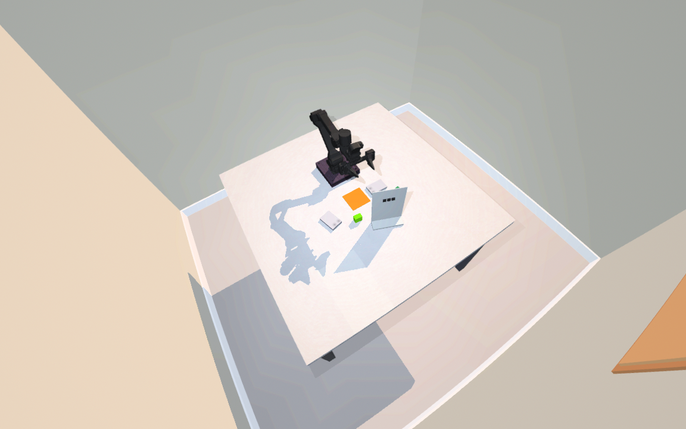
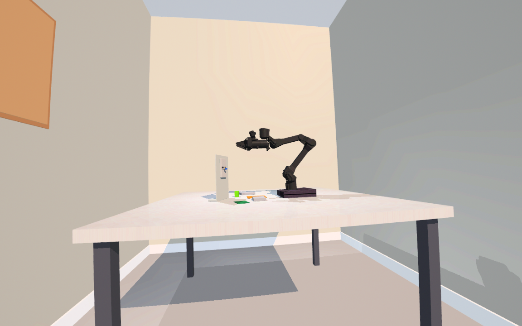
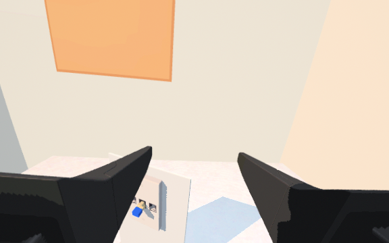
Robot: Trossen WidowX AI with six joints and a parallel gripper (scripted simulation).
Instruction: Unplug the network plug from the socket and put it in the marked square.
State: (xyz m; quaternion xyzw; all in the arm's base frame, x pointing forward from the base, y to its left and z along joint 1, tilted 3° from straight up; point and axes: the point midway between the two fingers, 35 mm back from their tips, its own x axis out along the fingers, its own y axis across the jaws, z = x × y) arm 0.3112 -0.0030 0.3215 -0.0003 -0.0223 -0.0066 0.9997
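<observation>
The network plug is 7 cm ahead of my gripper tip, 8 cm to the left of it and 16 cm below it. The rest, counted from my gripper tip: green cube 6 cm to the right, 33 cm below; then upright panel 9 cm ahead, 7 cm to the left, 23 cm below; then orange marked square 12 cm behind, 1 cm to the left, 35 cm below.
</observation>
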